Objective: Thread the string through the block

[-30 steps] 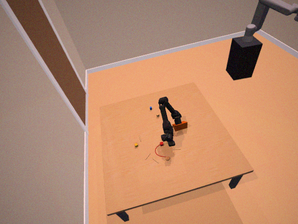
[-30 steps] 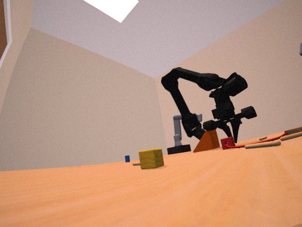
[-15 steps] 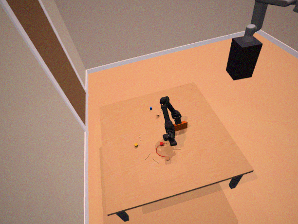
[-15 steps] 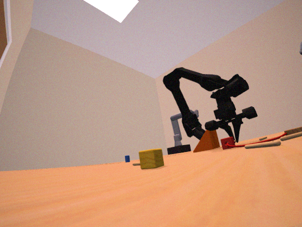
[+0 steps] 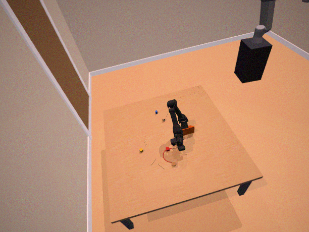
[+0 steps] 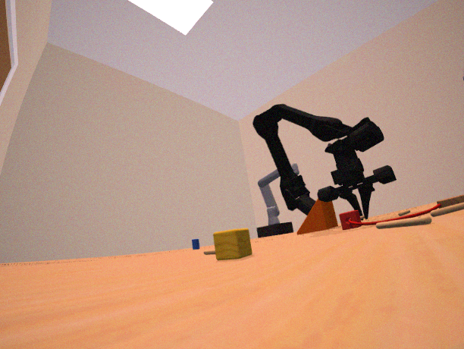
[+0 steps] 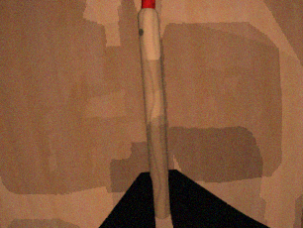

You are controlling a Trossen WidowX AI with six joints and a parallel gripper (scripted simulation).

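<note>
The red block lies 110 mm ahead of my gripper tip and 10 mm above it. The rest, counted from my gripper tip: round wooden button 80 mm ahead, 170 mm to the left; then yellow cube 370 mm ahead, 40 mm to the right, 10 mm above; then thin wooden stick 40 mm ahead, 10 mm above.
</note>
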